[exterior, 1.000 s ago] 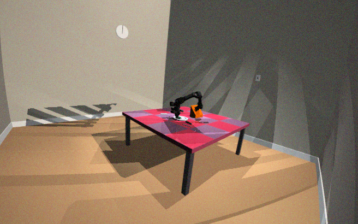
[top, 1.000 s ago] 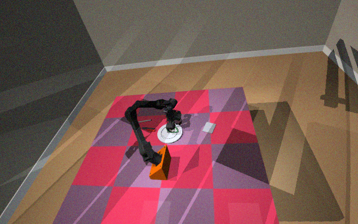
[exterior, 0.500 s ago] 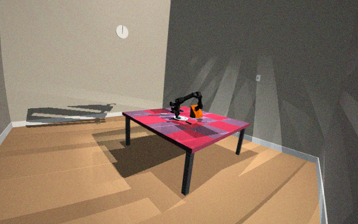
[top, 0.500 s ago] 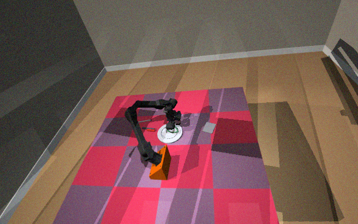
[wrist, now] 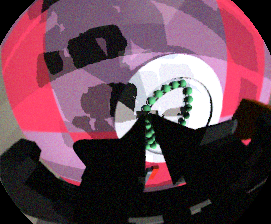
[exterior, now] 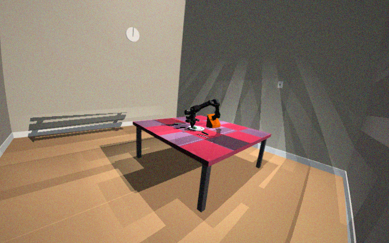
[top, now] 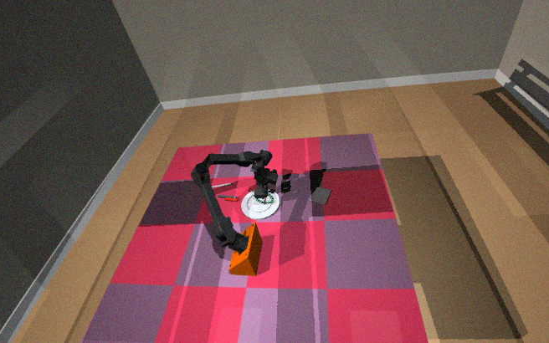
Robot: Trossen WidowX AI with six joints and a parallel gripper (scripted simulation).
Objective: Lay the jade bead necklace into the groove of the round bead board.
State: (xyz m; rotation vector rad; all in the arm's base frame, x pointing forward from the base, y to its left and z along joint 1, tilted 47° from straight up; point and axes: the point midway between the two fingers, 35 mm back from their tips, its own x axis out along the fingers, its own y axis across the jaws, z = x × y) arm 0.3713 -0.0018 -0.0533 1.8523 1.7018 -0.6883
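The round white bead board is 50 mm behind my gripper tip, 20 mm to the left of it and 10 mm below it. Round my gripper tip: red-handled tool 200 mm to the left, 10 mm below; then flat grey pad 290 mm to the right, 20 mm below, 20 mm behind; then thin white rod 270 mm to the left, 100 mm ahead, 20 mm below.
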